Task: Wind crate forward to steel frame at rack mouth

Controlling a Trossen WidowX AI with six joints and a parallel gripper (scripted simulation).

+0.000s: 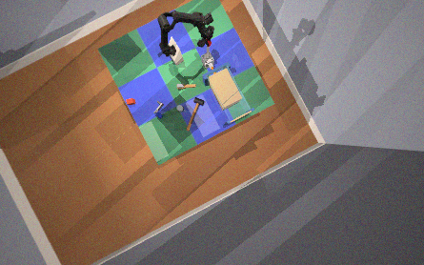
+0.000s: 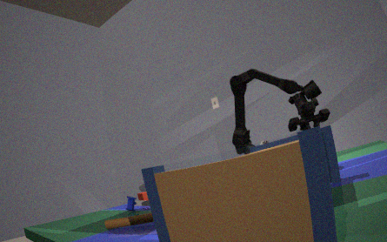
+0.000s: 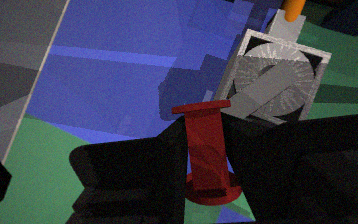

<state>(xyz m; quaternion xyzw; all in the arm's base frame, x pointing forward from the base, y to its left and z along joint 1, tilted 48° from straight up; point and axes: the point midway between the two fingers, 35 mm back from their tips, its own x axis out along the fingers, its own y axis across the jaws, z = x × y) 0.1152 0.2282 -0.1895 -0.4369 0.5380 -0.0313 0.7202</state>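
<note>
My gripper tip is 10 cm above the winch, 7 cm to the left of it and 5 cm short of it. Also, from my gripper tip: blue-framed guard cubby (47 cm ahead, 9 cm to the right, 5 cm below); red grip (2 cm behind, 1 cm to the right); blue piece (74 cm to the right, 26 cm ahead, 10 cm below).
</note>
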